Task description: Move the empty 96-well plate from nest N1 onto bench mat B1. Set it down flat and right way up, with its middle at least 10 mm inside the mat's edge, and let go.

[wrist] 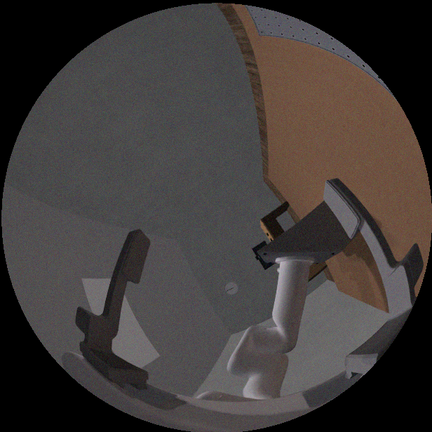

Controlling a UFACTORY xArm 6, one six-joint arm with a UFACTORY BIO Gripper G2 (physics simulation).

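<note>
My gripper (237,215) is open in the wrist view, with one dark finger at the left and the other at the right, spread wide apart and with nothing between them. The fingers are over the floor and the side of the table, seen at a steep tilt. The empty 96-well plate, nest N1 and bench mat B1 do not show in this view, so where the gripper is relative to them cannot be told.
The brown table top (320,115) fills the right side, with its wooden edge (255,90) running down. A grey perforated board (300,25) lies at the top right. White arm links (291,295) stand low in the view. A tan and black bracket (266,230) shows by the table edge.
</note>
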